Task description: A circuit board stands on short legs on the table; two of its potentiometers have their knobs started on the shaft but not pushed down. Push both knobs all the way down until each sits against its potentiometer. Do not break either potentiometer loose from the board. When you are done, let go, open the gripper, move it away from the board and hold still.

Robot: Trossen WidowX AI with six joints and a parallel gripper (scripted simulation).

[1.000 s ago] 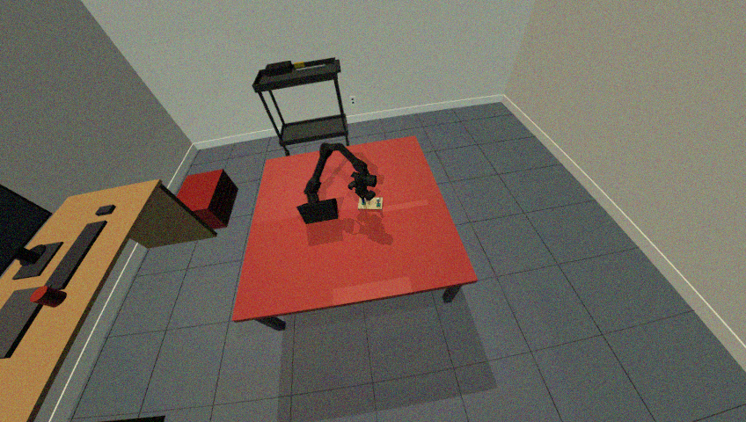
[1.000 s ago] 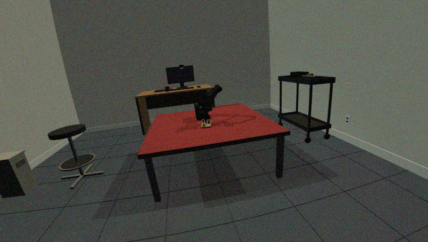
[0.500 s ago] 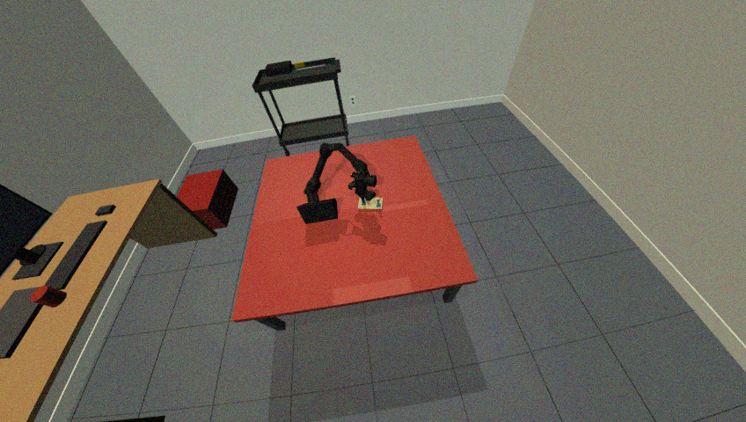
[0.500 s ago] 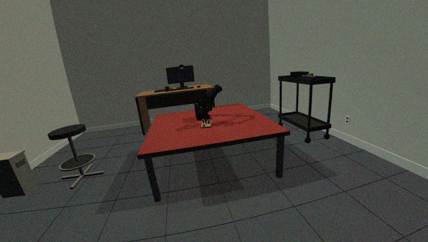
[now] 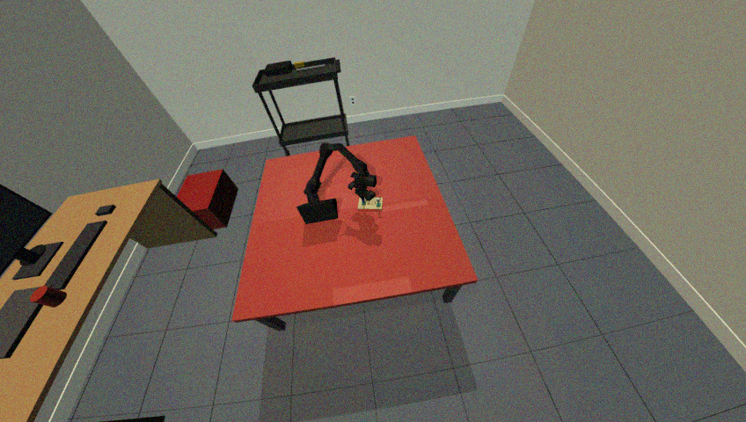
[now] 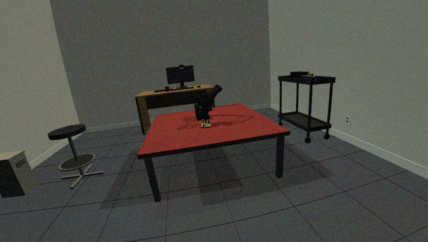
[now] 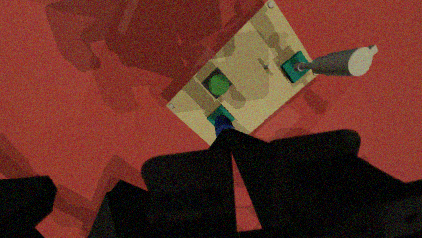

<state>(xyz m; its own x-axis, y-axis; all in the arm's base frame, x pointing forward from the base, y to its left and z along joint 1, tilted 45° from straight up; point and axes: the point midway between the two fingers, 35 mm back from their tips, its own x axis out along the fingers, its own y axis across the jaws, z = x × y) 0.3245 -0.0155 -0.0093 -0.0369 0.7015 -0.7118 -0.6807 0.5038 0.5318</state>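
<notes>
Now: gripper tip 1 cm above the blue knob. The rest, counted from my gripper tip: grey knob 10 cm ahead, 3 cm to the right, 1 cm above.
</notes>
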